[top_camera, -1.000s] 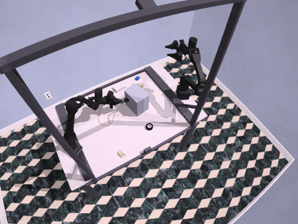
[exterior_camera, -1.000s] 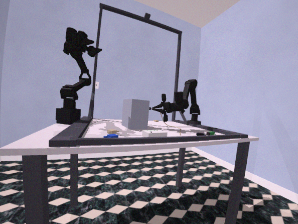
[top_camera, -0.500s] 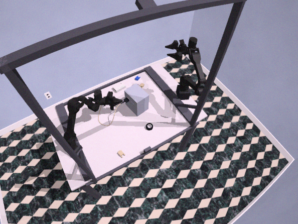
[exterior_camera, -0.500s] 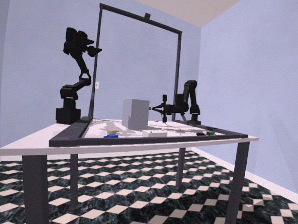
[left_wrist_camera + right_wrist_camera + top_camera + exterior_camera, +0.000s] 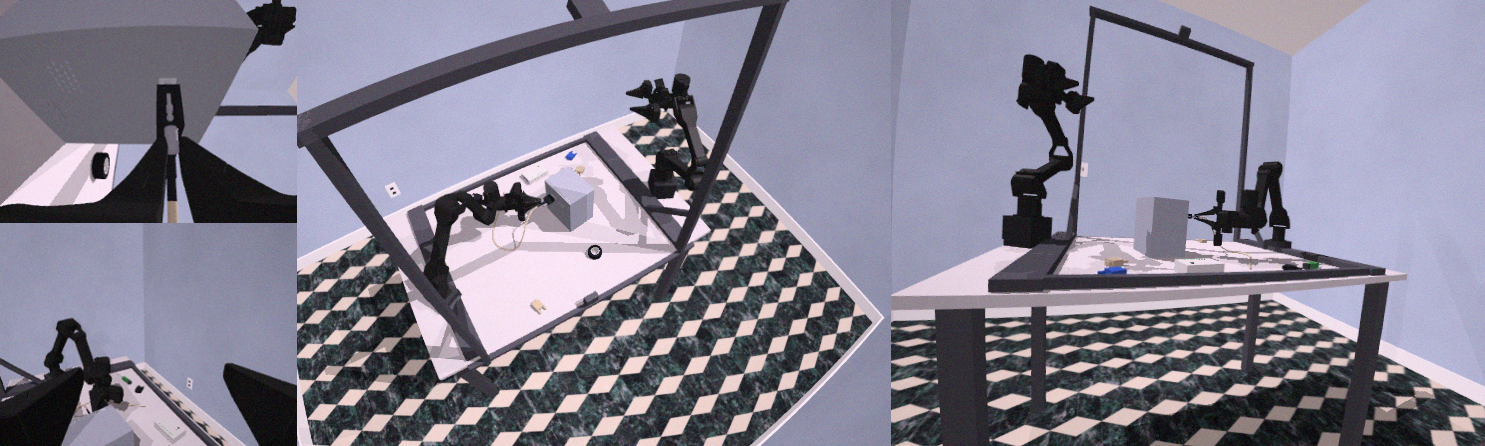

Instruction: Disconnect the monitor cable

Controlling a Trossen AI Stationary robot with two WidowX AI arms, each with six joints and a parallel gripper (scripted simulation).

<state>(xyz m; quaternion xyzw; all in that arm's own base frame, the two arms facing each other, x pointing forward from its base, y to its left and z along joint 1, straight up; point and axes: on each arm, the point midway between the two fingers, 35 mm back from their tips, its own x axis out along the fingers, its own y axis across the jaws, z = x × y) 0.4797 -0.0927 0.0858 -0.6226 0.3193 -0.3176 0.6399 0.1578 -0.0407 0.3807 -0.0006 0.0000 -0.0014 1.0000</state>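
My left hand is 40 mm past the grey box, 150 mm to the left of it and 40 mm above it.
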